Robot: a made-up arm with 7 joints.
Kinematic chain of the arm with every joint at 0, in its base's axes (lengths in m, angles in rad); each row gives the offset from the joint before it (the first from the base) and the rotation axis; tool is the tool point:
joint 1: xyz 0 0 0.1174 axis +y
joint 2: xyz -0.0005 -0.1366 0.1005 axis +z
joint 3: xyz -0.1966 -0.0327 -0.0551 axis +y
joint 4: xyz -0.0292 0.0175 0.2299 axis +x
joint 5: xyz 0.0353 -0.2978 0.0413 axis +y
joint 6: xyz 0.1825 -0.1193 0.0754 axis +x
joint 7: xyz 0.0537 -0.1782 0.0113 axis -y
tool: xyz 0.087 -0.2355 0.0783
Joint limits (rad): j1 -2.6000..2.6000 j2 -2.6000..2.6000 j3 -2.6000..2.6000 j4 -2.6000..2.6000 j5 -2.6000..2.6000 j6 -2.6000..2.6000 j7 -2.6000..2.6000
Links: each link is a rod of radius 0.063 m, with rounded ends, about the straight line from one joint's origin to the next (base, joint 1, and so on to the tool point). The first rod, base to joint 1, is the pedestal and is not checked.
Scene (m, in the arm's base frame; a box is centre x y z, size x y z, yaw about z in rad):
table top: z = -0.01
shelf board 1: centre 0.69 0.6 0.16 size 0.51 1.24 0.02 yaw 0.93
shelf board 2: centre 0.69 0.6 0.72 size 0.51 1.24 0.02 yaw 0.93
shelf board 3: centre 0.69 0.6 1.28 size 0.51 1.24 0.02 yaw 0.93
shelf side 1: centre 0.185 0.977 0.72 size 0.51 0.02 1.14 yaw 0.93
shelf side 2: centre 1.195 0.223 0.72 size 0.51 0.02 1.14 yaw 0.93
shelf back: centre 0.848 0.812 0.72 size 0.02 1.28 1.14 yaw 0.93
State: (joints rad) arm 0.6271 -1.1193 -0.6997 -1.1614 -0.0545 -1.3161 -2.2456
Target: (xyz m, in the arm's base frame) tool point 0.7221 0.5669 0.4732
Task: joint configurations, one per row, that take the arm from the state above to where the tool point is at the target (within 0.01 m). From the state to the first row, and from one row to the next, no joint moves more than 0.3 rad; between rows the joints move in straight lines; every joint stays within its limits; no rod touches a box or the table.
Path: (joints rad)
1: 0.4776 -1.0397 -0.6393 -1.1747 0.0424 -1.5593 -2.2587
2: 0.3281 -0.9601 -0.5788 -1.1880 0.1393 -1.8025 -2.2718
3: 0.3539 -0.9743 -0.5864 -1.3550 0.1433 -2.0091 -2.2819
4: 0.3797 -0.9886 -0.5939 -1.5219 0.1473 -2.2157 -2.2919
5: 0.4056 -1.0028 -0.6014 -1.6889 0.1513 -2.4223 -2.3019
6: 0.5345 -1.0690 -0.6372 -1.6160 0.0629 -2.1557 -2.2911
7: 0.6635 -1.1352 -0.6730 -1.5430 -0.0255 -1.8891 -2.2803
8: 0.7924 -1.2014 -0.7087 -1.4701 -0.1139 -1.6225 -2.2694

